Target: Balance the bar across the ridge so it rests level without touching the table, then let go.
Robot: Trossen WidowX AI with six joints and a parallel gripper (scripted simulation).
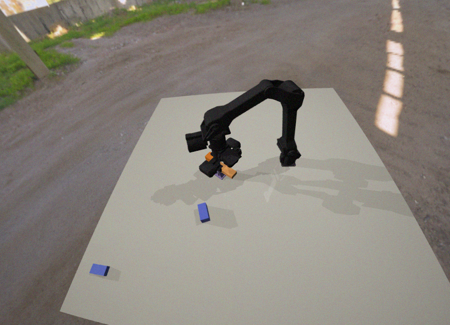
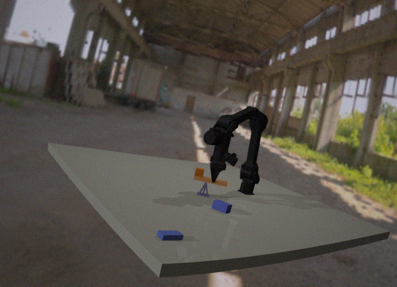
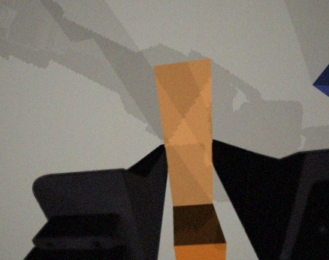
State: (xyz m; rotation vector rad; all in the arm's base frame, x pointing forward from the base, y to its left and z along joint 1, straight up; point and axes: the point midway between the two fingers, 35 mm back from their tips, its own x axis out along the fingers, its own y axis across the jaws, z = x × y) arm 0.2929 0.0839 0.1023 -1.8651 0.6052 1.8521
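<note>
My gripper tip is now 30 mm short of the orange bar, 20 mm to the left of it and 10 mm below it. The rest, counted from my gripper tip: blue block: 180 mm to the left, 70 mm ahead, 50 mm below.
</note>
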